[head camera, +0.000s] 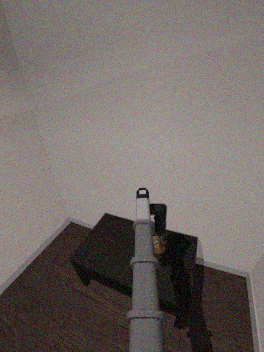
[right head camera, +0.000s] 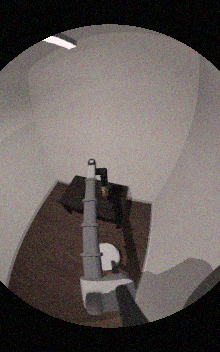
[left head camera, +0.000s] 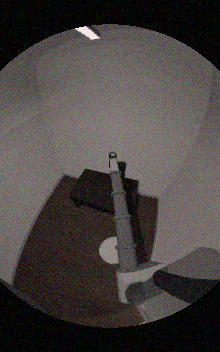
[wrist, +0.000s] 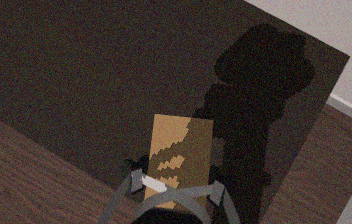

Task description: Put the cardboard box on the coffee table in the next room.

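Seen in the pictures: gripper, fingertip midpoint: [head camera: 158,247] [right head camera: 104,192] [wrist: 178,173]; robot's base, link origin: [right head camera: 104,255] [left head camera: 113,249].
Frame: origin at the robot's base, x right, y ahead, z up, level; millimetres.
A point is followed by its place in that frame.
The cardboard box [head camera: 159,245] @(y 658, x 89, z 725 mm) [right head camera: 104,190] @(y 670, x 88, z 724 mm) [wrist: 182,145] @(y 704, x 88, z 721 mm) is small and tan, partly in shadow. It is between the fingers of my gripper [wrist: 176,175] @(y 668, x 87, z 688 mm), which is shut on its sides. The box is over the dark coffee table [head camera: 112,245] @(y 871, x -259, z 423 mm) [left head camera: 92,190] @(y 800, x -235, z 423 mm) [right head camera: 75,195] @(y 828, x -326, z 423 mm) [wrist: 100,75] @(y 807, x -133, z 423 mm), toward the table's right part. I cannot tell whether the box's underside touches the table top. The arm hides part of the table in the head views, and the gripper's linkage covers the near end of the box in the wrist view.
My extended arm [head camera: 145,295] @(y 252, x 1, z 1109 mm) [left head camera: 122,217] @(y 206, x -1, z 1119 mm) [right head camera: 89,225] @(y 206, x 4, z 1118 mm) reaches over the table. A wall [head camera: 125,125] @(y 1217, x -104, z 1290 mm) stands behind the table, and a side wall meets the floor at the right. A white round object [left head camera: 108,250] @(y 1, x -74, z 187 mm) [right head camera: 111,256] @(y -8, x 99, z 187 mm) is low beside the arm. The floor [head camera: 40,300] @(y 579, x -949, z -27 mm) is brown wood.
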